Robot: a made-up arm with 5 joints.
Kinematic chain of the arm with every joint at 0, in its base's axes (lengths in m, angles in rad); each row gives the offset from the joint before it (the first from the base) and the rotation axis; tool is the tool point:
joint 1: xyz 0 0 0.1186 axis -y
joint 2: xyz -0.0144 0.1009 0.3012 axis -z
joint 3: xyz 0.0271 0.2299 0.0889 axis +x
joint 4: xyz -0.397 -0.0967 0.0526 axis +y
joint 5: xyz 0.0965 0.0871 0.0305 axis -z
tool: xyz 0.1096 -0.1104 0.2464
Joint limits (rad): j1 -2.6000..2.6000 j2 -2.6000..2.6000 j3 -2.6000..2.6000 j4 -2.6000..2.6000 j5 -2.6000..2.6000
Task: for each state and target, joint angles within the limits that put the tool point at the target. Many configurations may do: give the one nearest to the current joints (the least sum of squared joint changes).
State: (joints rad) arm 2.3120 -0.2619 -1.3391 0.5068 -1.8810
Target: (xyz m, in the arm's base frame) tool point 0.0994 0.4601 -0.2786
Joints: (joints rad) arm 2.5499 -0.4751 -1.4933 0.5249 -1.9441
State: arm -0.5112 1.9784 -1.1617 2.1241 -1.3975
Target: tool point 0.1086 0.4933 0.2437
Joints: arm -0.4747 1.6675 -0.9918 2.5265 -1.3611
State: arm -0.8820 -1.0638 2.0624 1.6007 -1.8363
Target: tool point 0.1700 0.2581 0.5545
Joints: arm -0.6881 -0.6409 2.1119 1.0282 -1.2523
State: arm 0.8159 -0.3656 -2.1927 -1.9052 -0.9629
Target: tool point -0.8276 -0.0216 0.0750
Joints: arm 0.3493 -0.5745 -2.3422 -1.9731 -1.1348
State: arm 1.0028 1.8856 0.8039 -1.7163 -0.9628
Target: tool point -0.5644 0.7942 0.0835
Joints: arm 1.4718 1.3715 0.8330 -1.7901 -0.9266
